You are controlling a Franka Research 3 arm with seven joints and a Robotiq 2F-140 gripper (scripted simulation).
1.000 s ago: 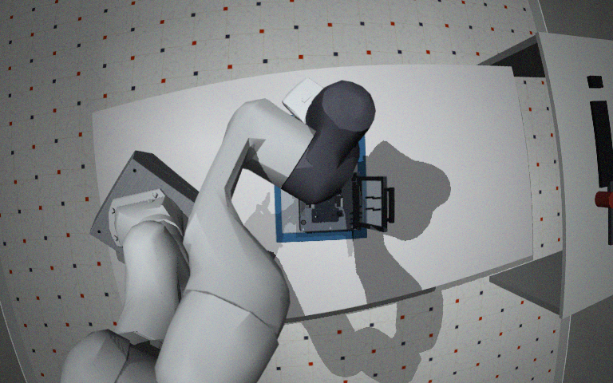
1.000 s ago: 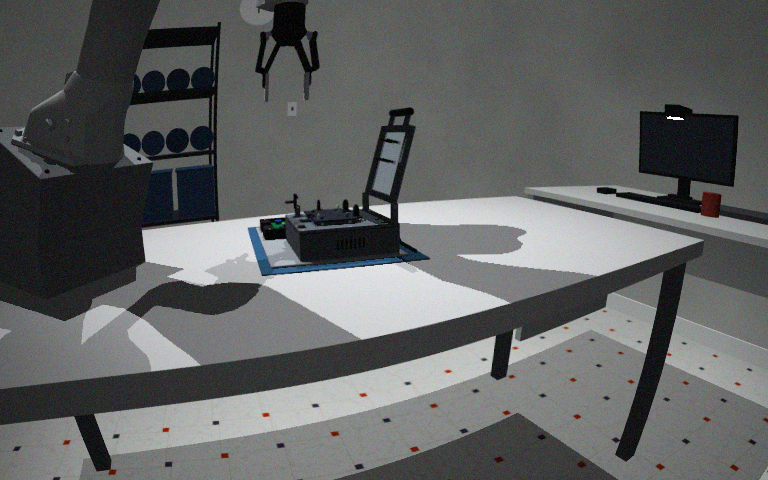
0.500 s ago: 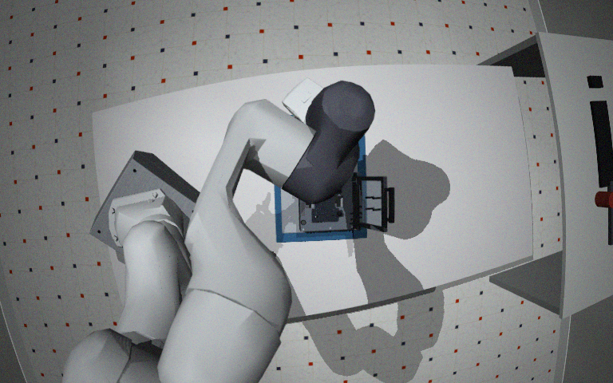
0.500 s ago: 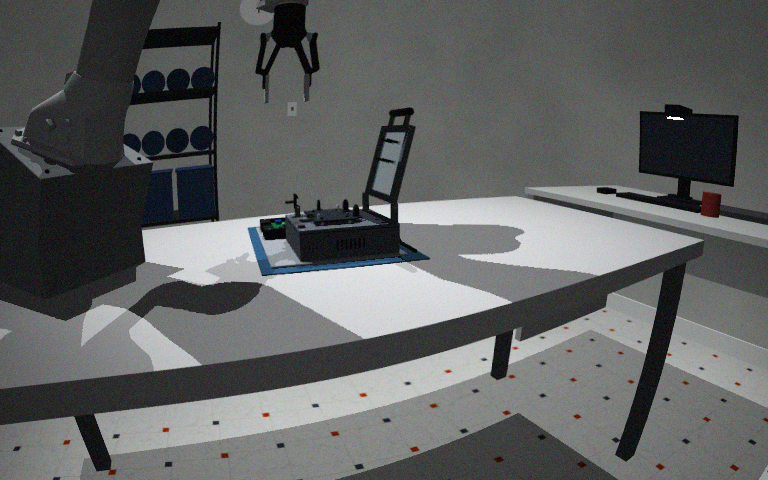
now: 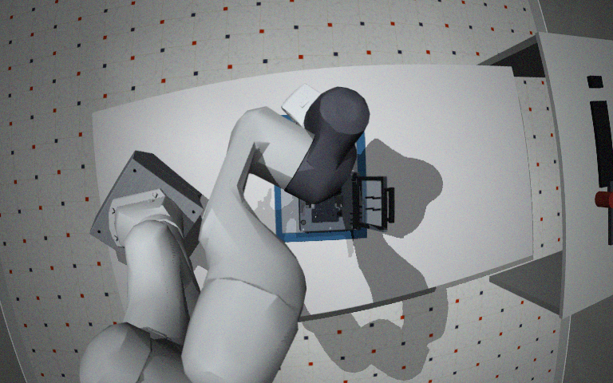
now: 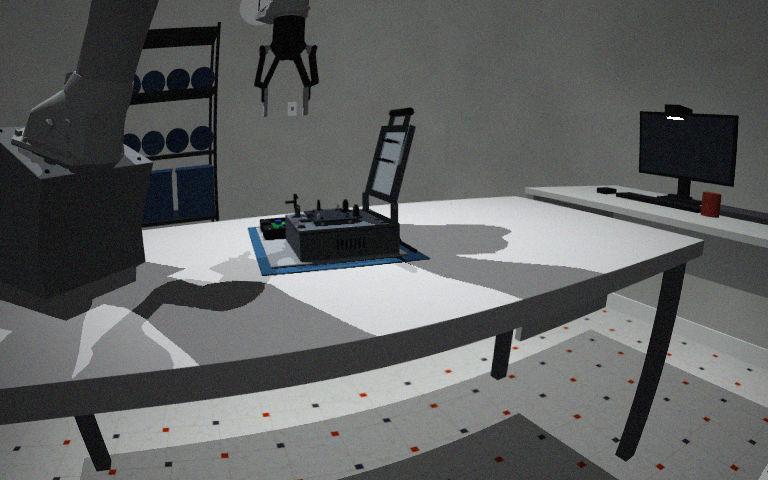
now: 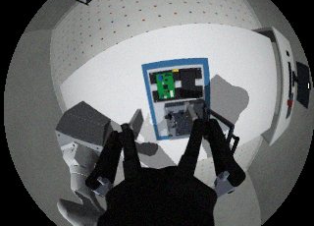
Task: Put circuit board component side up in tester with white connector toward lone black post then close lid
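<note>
My gripper is now 28 cm above the green circuit board. The rest, counted from my hand: see-through lid (19 cm ahead, 16 cm to the right, 12 cm below).
</note>
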